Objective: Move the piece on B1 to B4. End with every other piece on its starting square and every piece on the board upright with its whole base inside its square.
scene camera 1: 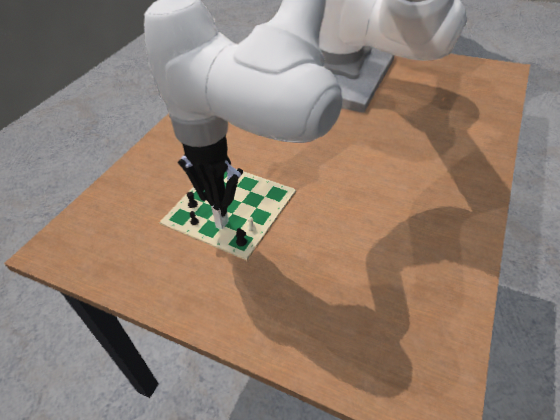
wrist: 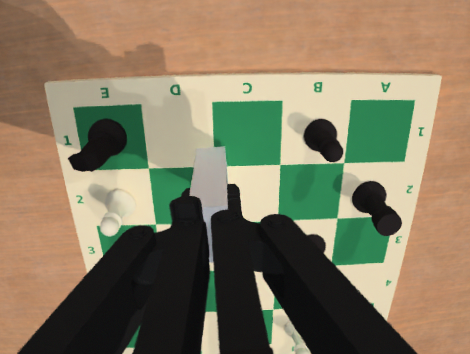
My gripper shows in scene camera 1 and in the wrist view. A chessboard shows in scene camera 1 and in the wrist view. One and the same spot on my gripper: [scene camera 1: 219,198] is [wrist: 161,256]. The same spot on the chessboard: [wrist: 384,121] is [scene camera 1: 178,218].
